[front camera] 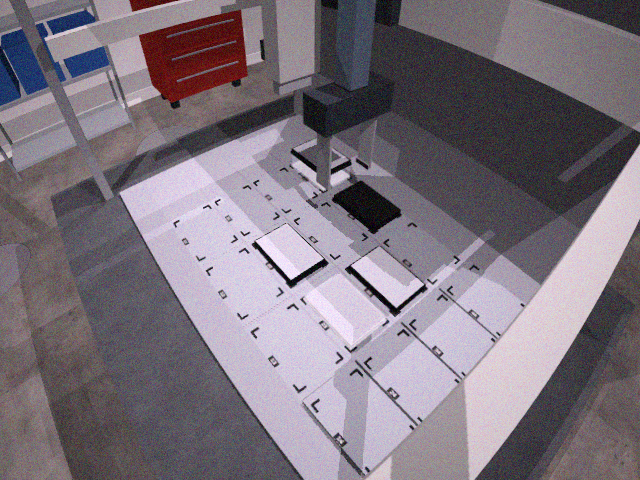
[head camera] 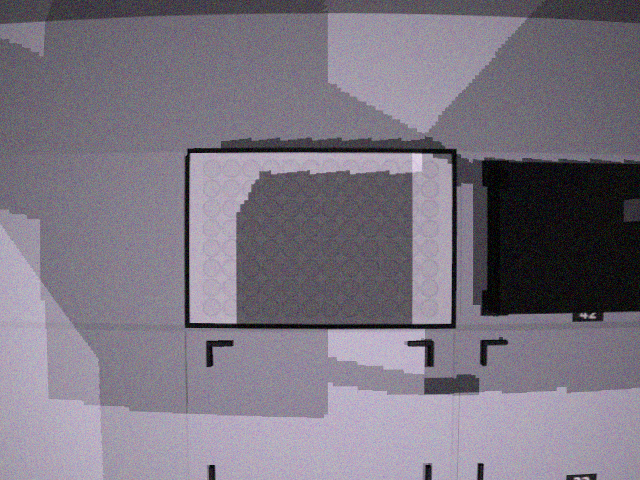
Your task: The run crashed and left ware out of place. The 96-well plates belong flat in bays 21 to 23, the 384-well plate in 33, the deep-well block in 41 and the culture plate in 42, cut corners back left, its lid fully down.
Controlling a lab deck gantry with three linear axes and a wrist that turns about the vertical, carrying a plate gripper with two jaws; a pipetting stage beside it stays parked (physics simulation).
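Pixels of known places: gripper, between the fingertips: [front camera: 344, 174]; robot's base, origin of its link: [front camera: 175, 223].
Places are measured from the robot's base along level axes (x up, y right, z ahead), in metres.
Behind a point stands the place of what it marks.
Observation:
A 96-well plate [front camera: 307, 148] {y -0.353, x 0.055, z 0.027 m} [head camera: 323, 248] {y -0.359, x 0.055, z 0.066 m} with a black rim lies on a white block [front camera: 336, 179] {y -0.362, x 0.017, z 0.127 m}, apparently the deep-well block, at bay 41. A black plate [front camera: 367, 205] {y -0.357, x 0.016, z 0.236 m} [head camera: 563, 237] {y -0.364, x 0.016, z 0.201 m}, apparently the 384-well one, lies in bay 42. White-topped, black-skirted plates lie in bay 22 [front camera: 289, 252] {y -0.147, x 0.014, z 0.235 m} and bay 33 [front camera: 386, 276] {y -0.253, x 0.014, z 0.393 m}. A pale plate [front camera: 346, 308] {y -0.150, x 0.014, z 0.396 m}, apparently the culture plate, lies in bay 23; its lid fit and cut corners are unclear. My gripper [front camera: 344, 176] {y -0.319, x 0.095, z 0.194 m} is open and empty, jaws hanging near the stack and the black plate. It does not show in the head view.
The deck [front camera: 160, 222] {y 0.026, x 0.000, z -0.027 m} carries black corner marks and bay labels. Further marked bays [front camera: 385, 423] {y -0.063, x 0.014, z 0.581 m} line its lower right side. A pale beam [front camera: 547, 310] {y -0.060, x 0.400, z 0.616 m} crosses the right foreground. A red drawer cabinet [front camera: 199, 56] and a rack with blue bins [front camera: 36, 56] stand behind.

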